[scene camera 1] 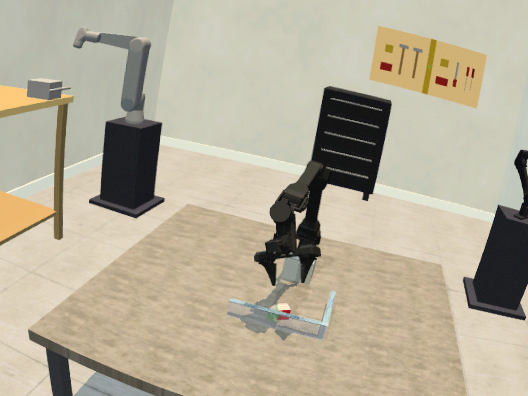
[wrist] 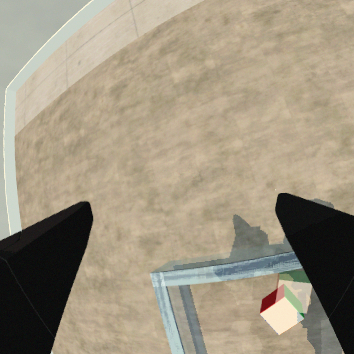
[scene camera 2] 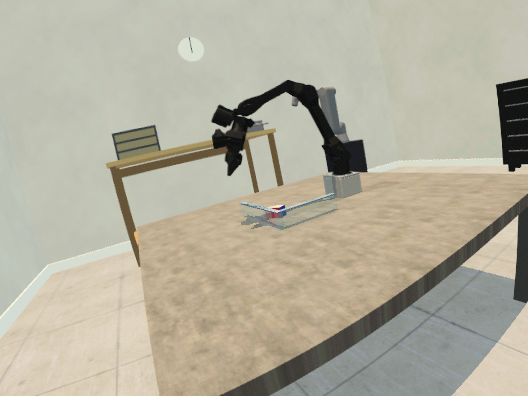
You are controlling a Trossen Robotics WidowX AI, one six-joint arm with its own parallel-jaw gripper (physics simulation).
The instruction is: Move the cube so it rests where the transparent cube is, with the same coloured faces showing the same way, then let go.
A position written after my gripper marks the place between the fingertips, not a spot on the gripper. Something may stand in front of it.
My gripper (scene camera 1: 288, 284) is open and holds nothing. Also in view: a cube (wrist: 281, 315). Also in view: an L-shaped glass frame (scene camera 1: 237, 309) and a transparent cube (wrist: 294, 285).
My gripper shows as well in the wrist view (wrist: 185, 206) and in scene camera 2 (scene camera 2: 228, 170). The L-shaped glass frame shows as well in the wrist view (wrist: 169, 280).
